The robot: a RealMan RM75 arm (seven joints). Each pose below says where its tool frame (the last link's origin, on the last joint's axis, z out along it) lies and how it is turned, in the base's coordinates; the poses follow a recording.
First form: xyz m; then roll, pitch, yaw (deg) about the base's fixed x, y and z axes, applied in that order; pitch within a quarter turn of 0, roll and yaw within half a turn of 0.
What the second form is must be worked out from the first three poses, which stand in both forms.
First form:
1: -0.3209 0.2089 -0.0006 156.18 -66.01 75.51
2: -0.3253 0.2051 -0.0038 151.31 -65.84 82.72
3: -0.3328 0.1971 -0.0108 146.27 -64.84 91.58
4: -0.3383 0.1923 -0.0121 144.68 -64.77 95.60
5: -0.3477 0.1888 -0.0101 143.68 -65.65 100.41
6: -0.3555 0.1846 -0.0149 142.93 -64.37 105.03
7: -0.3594 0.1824 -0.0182 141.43 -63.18 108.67
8: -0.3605 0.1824 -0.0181 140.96 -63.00 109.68
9: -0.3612 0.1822 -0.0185 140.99 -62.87 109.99
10: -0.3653 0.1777 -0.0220 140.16 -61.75 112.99
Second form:
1: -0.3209 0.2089 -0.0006 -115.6 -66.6 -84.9
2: -0.3253 0.2051 -0.0038 -112.5 -70.2 -85.7
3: -0.3328 0.1971 -0.0108 -108.2 -75.5 -85.6
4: -0.3383 0.1923 -0.0121 -105.5 -77.7 -85.0
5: -0.3477 0.1888 -0.0101 -101.1 -79.7 -83.8
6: -0.3555 0.1846 -0.0149 -97.8 -83.8 -81.8
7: -0.3594 0.1824 -0.0182 -95.7 -86.7 -81.1
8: -0.3605 0.1824 -0.0181 -95.0 -87.3 -81.1
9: -0.3612 0.1822 -0.0185 -94.8 -87.7 -80.8
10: -0.3653 0.1777 -0.0220 -92.7 -90.3 -80.0
